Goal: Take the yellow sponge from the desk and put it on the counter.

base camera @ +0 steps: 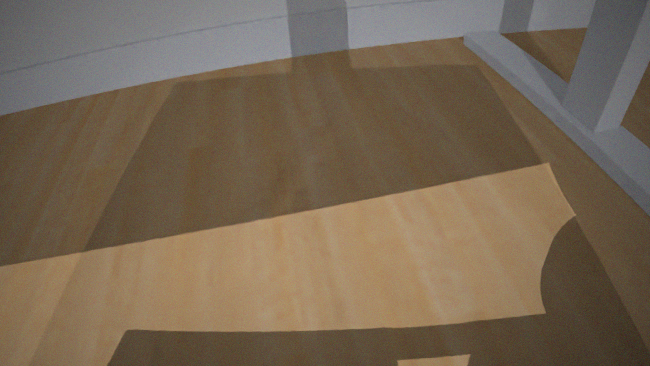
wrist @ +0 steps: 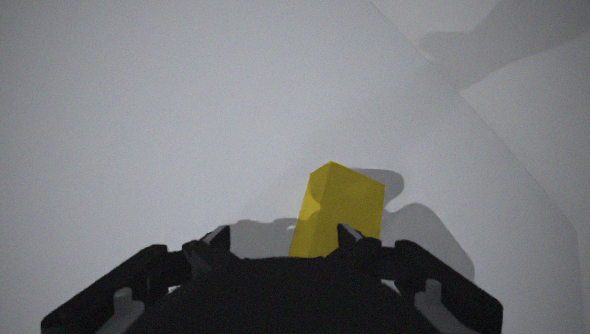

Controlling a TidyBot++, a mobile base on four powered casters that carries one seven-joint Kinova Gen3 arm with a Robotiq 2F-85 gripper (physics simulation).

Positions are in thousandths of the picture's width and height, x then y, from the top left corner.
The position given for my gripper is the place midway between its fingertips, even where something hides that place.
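Observation:
My gripper's in the wrist view, you'll find it here: my gripper (wrist: 482, 708). There's a yellow sponge (wrist: 569, 582) too, but in the base camera view the sponge is out of frame. And I can see a pale grey desk (base camera: 907, 302) (wrist: 221, 391), so the desk shows from the base camera and from the wrist.

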